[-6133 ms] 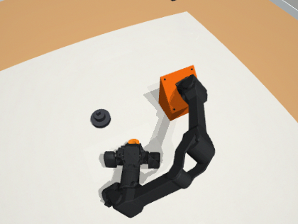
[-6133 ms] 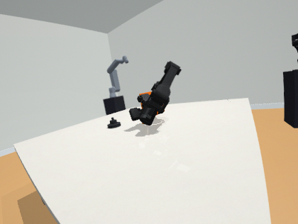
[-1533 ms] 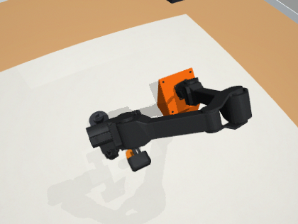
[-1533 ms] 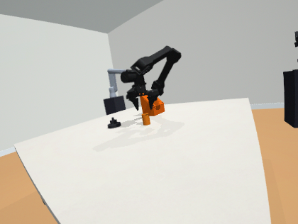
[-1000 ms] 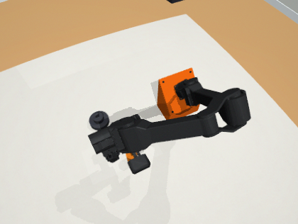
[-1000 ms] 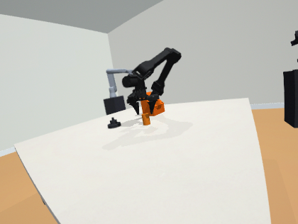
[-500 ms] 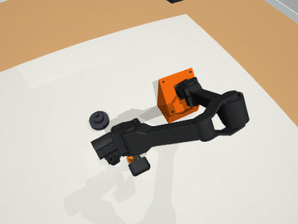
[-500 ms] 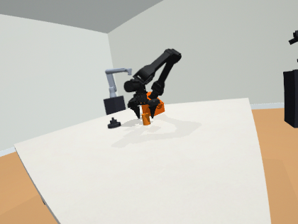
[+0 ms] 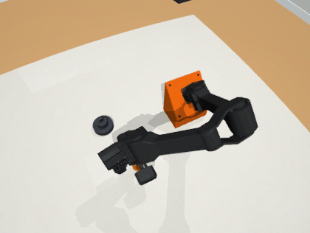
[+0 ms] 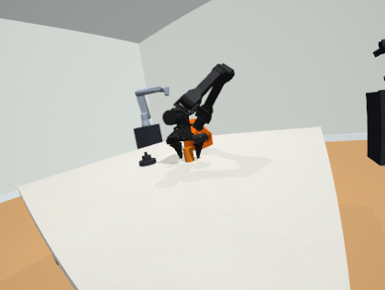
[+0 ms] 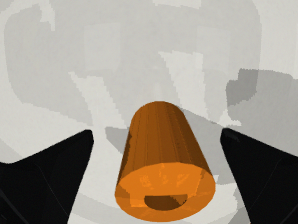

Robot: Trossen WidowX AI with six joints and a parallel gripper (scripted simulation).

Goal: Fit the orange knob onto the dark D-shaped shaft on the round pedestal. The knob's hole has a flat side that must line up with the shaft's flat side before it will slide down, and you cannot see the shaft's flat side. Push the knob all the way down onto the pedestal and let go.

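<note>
The round pedestal lies 220 mm to the right of my gripper tip, 30 mm ahead of it and 20 mm above it. From my gripper tip the other things lie so: orange knob 20 mm above.
</note>
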